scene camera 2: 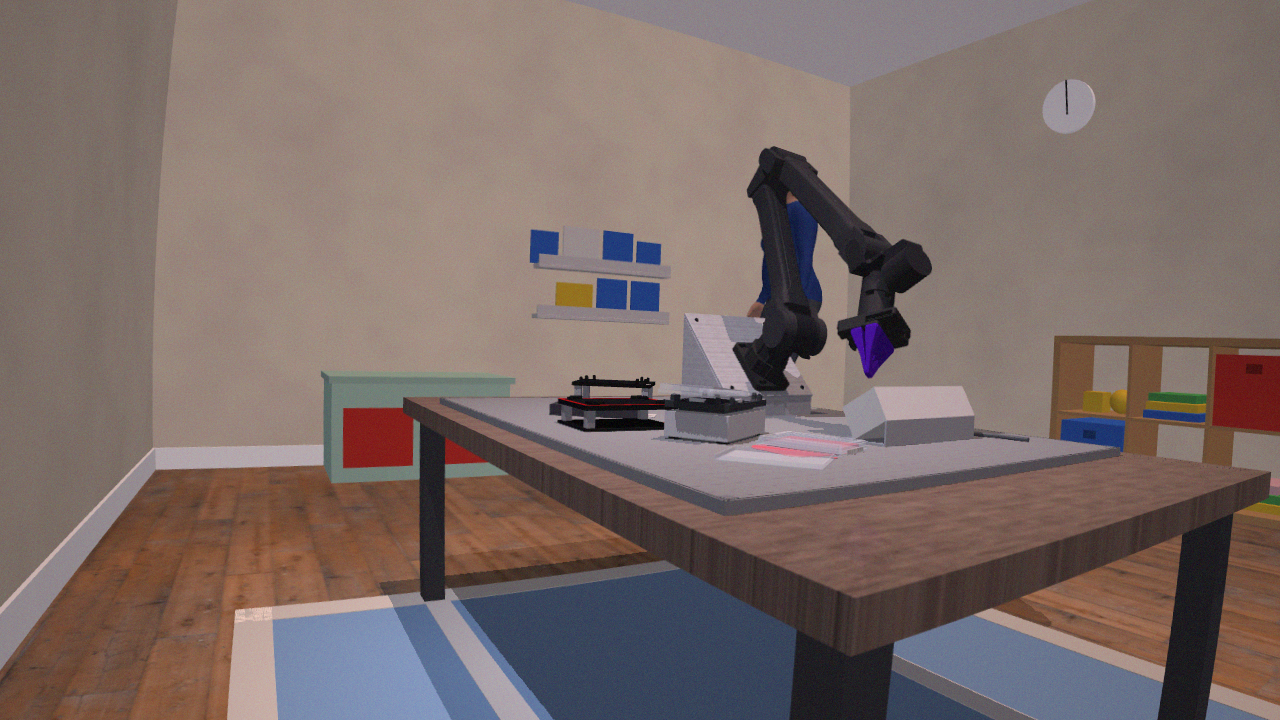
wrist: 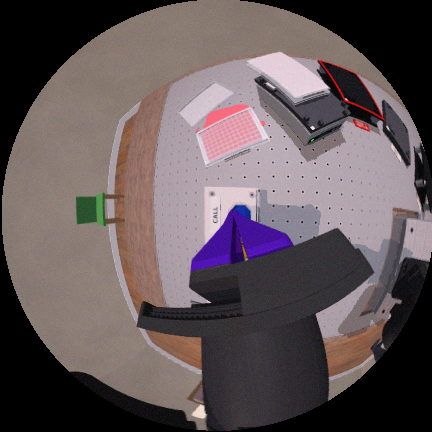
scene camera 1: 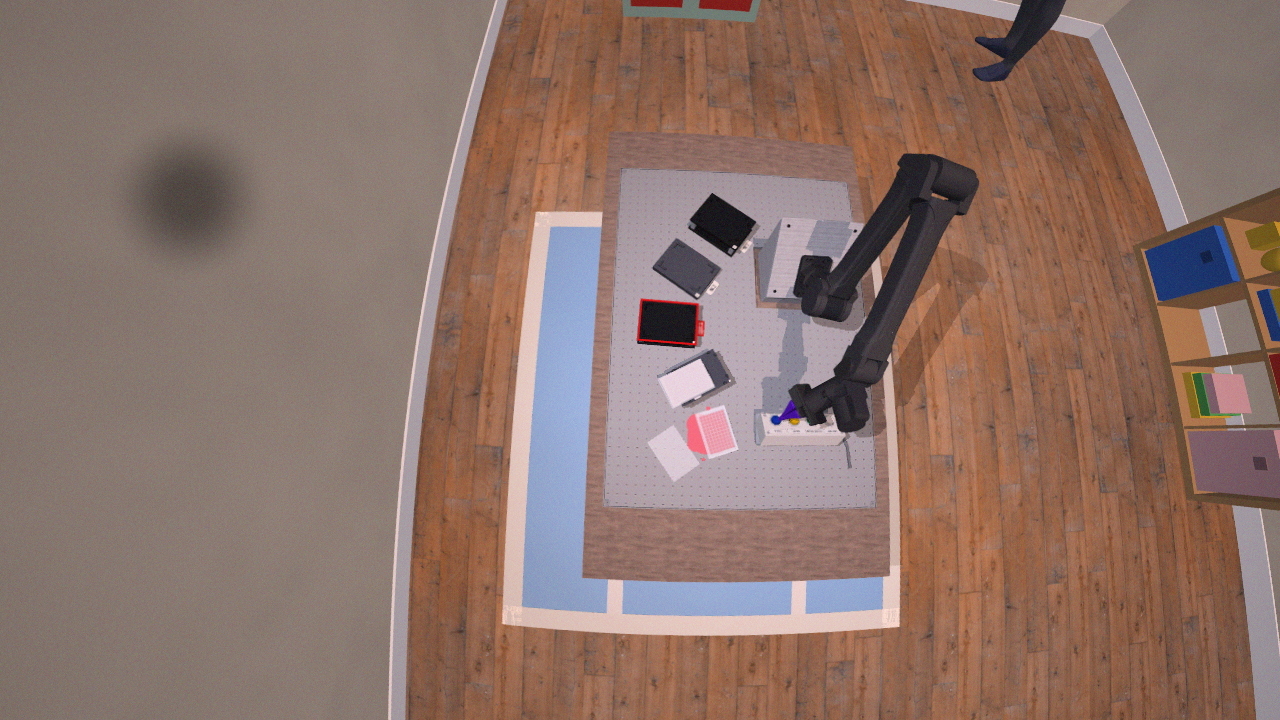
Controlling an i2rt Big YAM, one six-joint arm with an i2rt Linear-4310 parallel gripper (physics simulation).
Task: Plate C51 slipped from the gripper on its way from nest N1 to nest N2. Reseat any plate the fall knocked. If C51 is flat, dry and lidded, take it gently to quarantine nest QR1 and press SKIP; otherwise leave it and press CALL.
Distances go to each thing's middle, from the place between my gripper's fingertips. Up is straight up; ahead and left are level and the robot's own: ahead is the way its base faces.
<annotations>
Now: hand 140 mm short of the pink well plate [scene camera 1: 715, 428], 30 mm to the right of it and 90 mm above it. From my hand the other things lie so: white-lidded plate [scene camera 1: 690, 381] (240 mm ahead, 90 mm to the right, 30 mm below); white sheet [scene camera 2: 814, 461] (260 mm ahead, 90 mm to the left, 90 mm below).
</annotations>
